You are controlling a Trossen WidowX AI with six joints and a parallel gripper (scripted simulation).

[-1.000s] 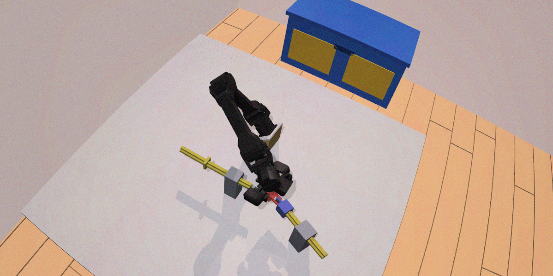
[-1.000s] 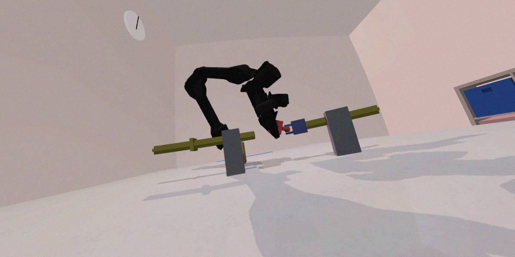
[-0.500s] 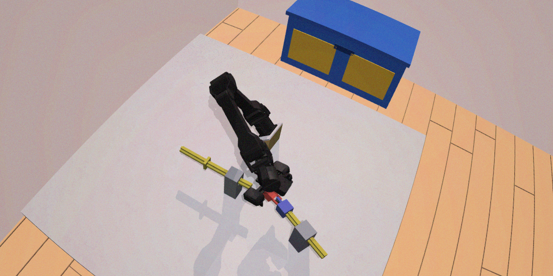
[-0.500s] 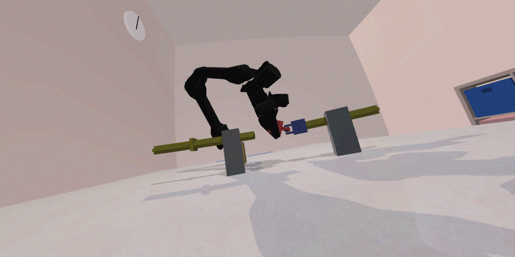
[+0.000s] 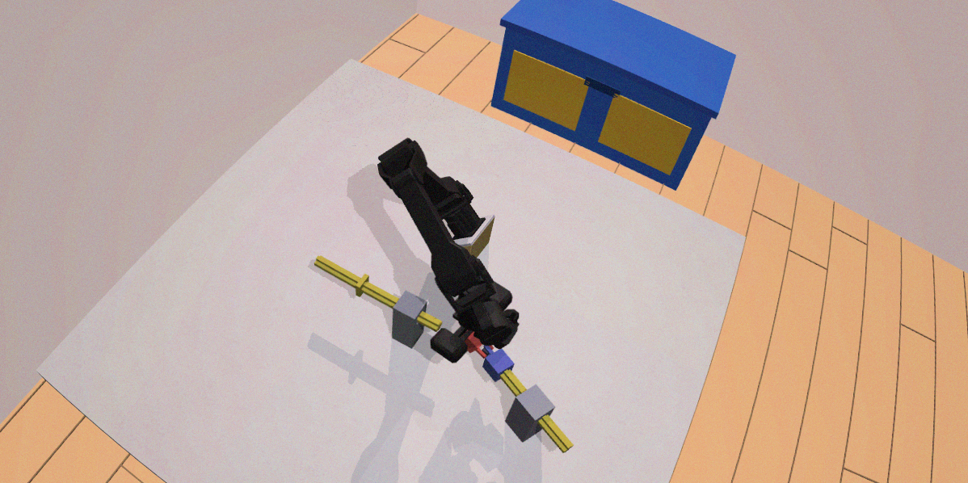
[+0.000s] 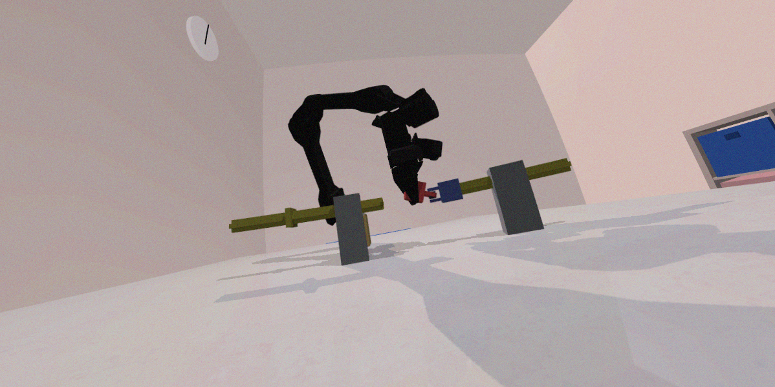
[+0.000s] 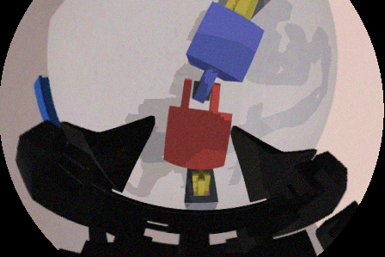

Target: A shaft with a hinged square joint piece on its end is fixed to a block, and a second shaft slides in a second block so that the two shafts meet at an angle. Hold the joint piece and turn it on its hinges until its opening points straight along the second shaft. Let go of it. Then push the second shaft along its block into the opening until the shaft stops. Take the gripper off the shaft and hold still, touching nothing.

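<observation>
The red joint piece is 1 cm to the left of my gripper tip and 2 cm above it.
</observation>
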